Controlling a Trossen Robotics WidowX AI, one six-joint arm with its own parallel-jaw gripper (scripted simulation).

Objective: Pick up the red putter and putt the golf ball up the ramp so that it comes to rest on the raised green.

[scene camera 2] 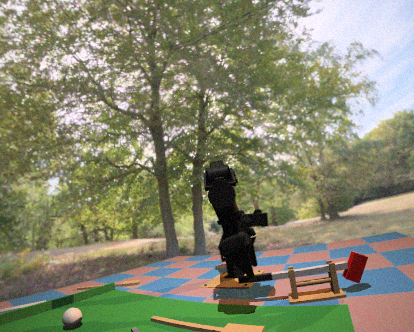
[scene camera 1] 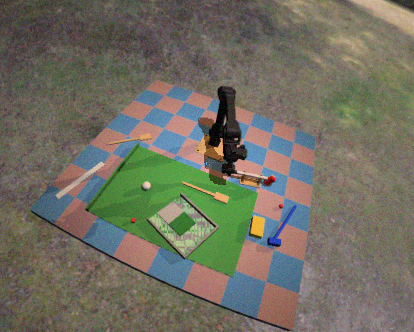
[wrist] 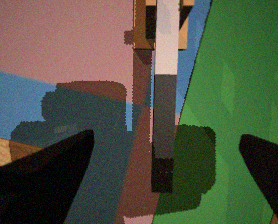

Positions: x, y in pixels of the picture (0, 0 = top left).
Scene:
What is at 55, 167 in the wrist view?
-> The gripper.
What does the gripper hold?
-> Nothing.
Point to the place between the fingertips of the gripper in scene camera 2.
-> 254, 271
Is the gripper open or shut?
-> Open.

